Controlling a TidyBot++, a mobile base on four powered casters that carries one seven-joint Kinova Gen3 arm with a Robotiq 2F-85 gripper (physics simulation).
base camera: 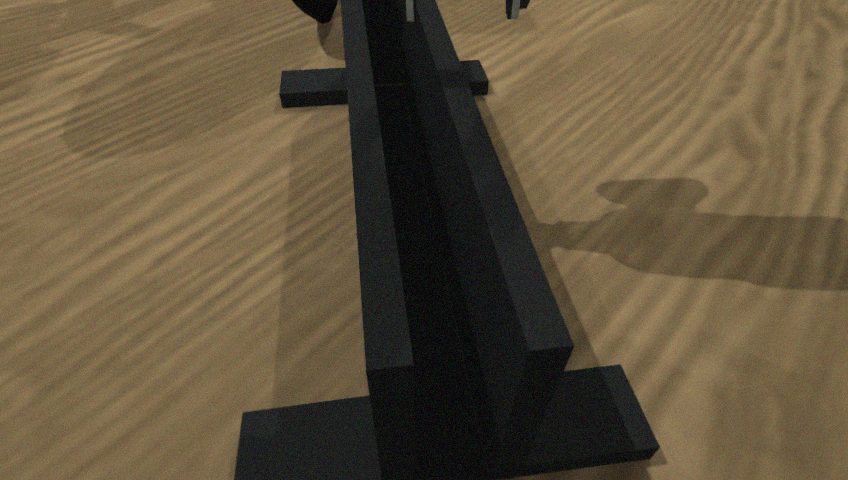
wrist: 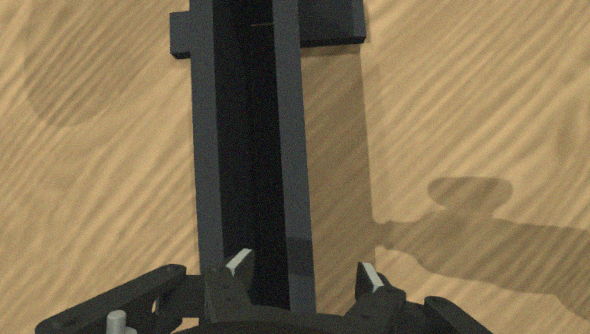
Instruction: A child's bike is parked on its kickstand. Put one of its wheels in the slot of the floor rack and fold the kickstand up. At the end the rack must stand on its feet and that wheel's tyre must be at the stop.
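Frame: origin at the arm's base, x back, y left, z down, level; metres.
Seen in the pictures: gripper, fingertip midpoint: [base camera: 461, 16] [wrist: 304, 271].
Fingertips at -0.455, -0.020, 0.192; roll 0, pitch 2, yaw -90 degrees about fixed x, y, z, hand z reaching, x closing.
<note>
A point is followed by its place in that frame, as x, y, z.
The black floor rack [base camera: 373, 208] @[-0.304, 0.030, 0.237] [wrist: 291, 125] @[-0.552, 0.000, 0.237] stands on its cross feet, with its long slot open upward between two side walls. A rounded black piece, apparently a tyre of the bike [base camera: 321, 5] @[-0.841, 0.161, 0.337], shows at the top edge of the base camera view, left of the rack and outside the slot. My gripper [base camera: 462, 8] @[-0.455, -0.020, 0.192] [wrist: 304, 271] @[-0.455, -0.020, 0.192] is open and empty. In the wrist view its left fingertip is over the slot and its right fingertip is past the right wall, so the fingers span that wall; their height is hard to judge. The kickstand and the rest of the bike do not show.
The near foot [base camera: 306, 437] @[-0.233, 0.076, 0.376] sticks out on both sides at the bottom of the base camera view. The farther foot [base camera: 313, 87] @[-0.682, 0.151, 0.376] [wrist: 332, 22] @[-0.723, -0.029, 0.376] crosses under the rack. The arm's shadow [base camera: 684, 243] @[-0.438, -0.246, 0.396] [wrist: 480, 245] @[-0.444, -0.260, 0.396] lies on the wood floor to the right.
</note>
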